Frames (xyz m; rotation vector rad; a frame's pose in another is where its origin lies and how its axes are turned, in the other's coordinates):
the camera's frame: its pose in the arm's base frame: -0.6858 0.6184 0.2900 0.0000 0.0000 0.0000
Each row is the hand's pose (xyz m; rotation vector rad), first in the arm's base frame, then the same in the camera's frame.
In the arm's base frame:
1: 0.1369 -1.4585 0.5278 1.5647 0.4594 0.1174
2: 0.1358 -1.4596 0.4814 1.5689 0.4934 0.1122
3: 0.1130 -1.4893 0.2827 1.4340 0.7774 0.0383
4: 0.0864 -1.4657 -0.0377 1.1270 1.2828 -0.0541
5: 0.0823 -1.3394 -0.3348 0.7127 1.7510 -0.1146
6: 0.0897 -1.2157 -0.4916 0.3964 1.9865 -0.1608
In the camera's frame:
1: 0.8227 -2.0769 0.2378 1.5647 0.4594 0.1174
2: 0.8216 -2.0780 0.1914 1.5689 0.4934 0.1122
3: 0.7988 -2.1077 -0.0073 1.4340 0.7774 0.0383
4: 0.7722 -2.0841 -0.3277 1.1270 1.2828 -0.0541
5: 0.7681 -1.9578 -0.6248 0.7127 1.7510 -0.1146
6: 0.7755 -1.8341 -0.7816 0.3964 1.9865 -0.1608

